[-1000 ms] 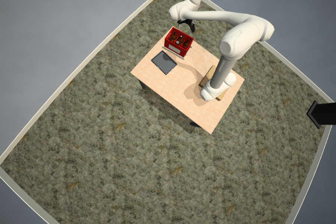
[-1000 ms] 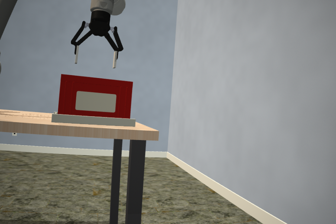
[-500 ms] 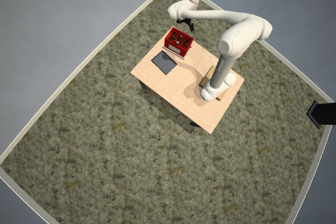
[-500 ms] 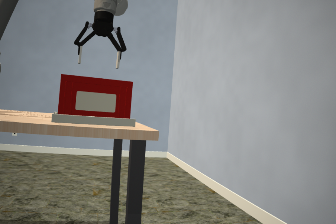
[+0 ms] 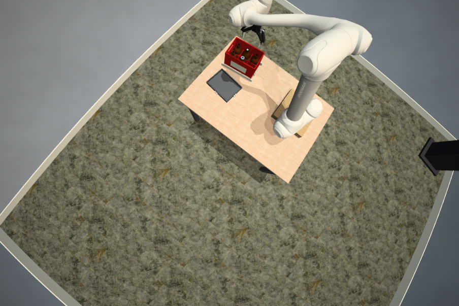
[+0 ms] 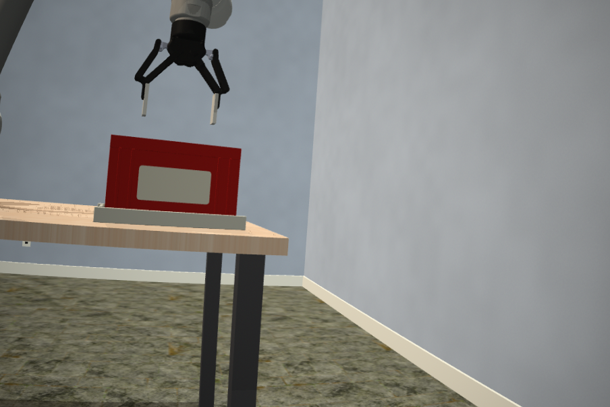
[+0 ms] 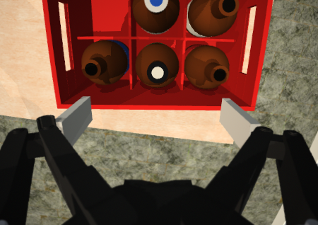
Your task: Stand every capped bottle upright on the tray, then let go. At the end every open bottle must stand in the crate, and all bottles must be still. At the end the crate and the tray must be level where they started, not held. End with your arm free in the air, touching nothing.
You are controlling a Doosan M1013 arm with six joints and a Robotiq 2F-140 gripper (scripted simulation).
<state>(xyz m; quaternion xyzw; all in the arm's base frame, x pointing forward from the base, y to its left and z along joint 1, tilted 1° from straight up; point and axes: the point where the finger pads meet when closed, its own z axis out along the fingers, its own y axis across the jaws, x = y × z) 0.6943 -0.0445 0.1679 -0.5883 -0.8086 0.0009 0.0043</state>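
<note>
Now: hand 150 mm above the red crate, 70 mm to the right of it and 20 mm past it. From my hand the other things lie so: dark grey tray 330 mm to the left, 220 mm below, 80 mm behind.
</note>
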